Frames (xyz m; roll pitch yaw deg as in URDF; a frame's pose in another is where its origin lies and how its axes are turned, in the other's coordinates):
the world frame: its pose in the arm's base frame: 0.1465 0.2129 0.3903 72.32 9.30 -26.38
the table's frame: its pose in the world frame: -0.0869 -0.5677 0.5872 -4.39 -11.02 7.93
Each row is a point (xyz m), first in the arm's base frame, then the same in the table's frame.
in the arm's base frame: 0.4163 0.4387 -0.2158
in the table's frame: 0.1269 0.1566 -1.1049
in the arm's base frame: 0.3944 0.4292 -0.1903
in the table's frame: 0.1150 0.1730 -1.0765
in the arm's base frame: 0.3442 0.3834 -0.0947
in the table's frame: 0.1022 0.2375 -0.9794
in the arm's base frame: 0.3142 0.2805 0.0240
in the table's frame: 0.1389 0.3089 -0.8411
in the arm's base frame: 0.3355 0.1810 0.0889
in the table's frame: 0.2146 0.3412 -0.7527
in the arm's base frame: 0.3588 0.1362 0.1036
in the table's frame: 0.2596 0.3448 -0.7257
